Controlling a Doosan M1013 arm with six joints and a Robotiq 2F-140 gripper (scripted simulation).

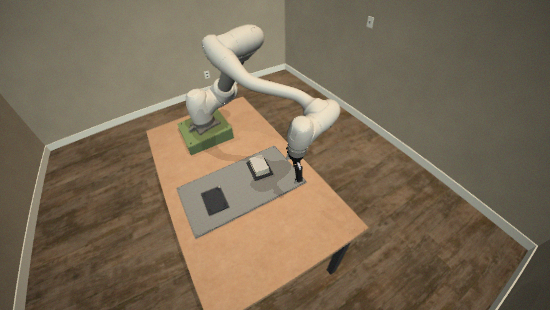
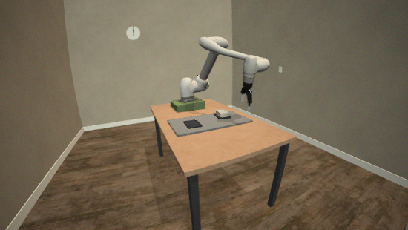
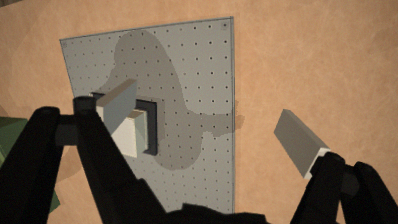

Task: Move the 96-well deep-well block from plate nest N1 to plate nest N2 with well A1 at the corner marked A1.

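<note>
The white 96-well deep-well block is 250 mm behind my hand, 130 mm below it and 50 mm to the right of it. Round my hand: white corner label: 300 mm behind, 150 mm below, 30 mm to the left.
</note>
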